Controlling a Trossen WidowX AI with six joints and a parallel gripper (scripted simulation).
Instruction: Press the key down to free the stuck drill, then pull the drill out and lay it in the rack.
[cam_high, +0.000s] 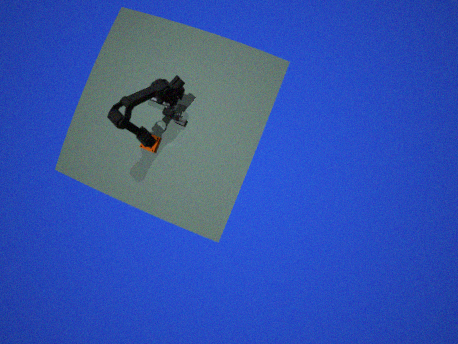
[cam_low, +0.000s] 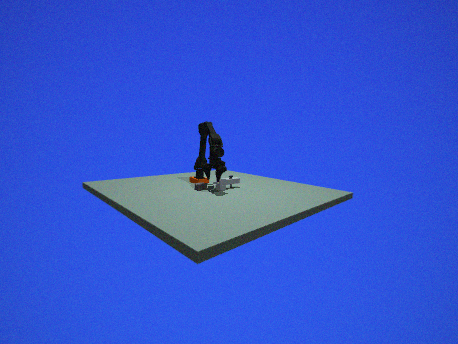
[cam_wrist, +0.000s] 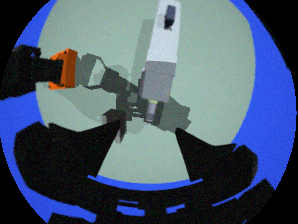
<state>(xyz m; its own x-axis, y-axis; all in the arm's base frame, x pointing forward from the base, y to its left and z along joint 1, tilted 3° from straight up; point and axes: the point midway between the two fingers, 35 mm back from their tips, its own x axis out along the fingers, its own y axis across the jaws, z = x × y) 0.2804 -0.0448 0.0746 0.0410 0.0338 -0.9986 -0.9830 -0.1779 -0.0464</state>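
My gripper tip is 10 mm past the tan drill, 70 mm to the right of it and 20 mm above it. The rest, counted from my gripper tip: grey housing block 20 mm behind, 120 mm to the left, 20 mm below.
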